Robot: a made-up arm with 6 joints.
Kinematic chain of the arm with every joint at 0, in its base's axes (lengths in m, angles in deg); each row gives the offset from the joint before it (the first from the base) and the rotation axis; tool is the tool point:
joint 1: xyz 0 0 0.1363 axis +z
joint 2: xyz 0 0 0 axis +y
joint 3: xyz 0 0 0.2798 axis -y
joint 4: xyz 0 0 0 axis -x
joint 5: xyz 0.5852 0 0 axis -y
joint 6: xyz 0 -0.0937 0 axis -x
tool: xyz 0 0 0
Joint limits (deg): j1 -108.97..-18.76 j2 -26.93..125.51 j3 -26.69..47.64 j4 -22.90..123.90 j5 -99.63..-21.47 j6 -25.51..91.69
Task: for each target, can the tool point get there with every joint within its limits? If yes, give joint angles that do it. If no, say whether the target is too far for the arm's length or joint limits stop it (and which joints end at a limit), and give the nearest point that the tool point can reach.
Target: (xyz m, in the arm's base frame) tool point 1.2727 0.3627 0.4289
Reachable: no: too far | nearest point 0.7808 -0.2100 0.3532 | short by 0.759 m
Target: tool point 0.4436 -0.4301 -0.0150
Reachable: yes | joints -35.46 35.88 -5.48 7.09 -61.43 78.48
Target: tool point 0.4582 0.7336 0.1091
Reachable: no: joint limits stop it (at a limit: joint 1, joint 2, joint 3, joint 4) | nearest point 0.0181 0.3183 -0.2669 | short by 0.712 m
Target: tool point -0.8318 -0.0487 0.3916
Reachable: no: joint limits stop it (at a limit: joint 1, joint 2) | nearest point -0.2376 -0.4031 0.3935 | short by 0.692 m
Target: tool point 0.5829 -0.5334 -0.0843
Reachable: yes | joints -38.52 76.48 40.06 54.59 -51.99 -11.27
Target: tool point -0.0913 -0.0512 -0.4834
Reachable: yes | joints -87.34 106.21 -6.43 2.30 -49.85 26.41
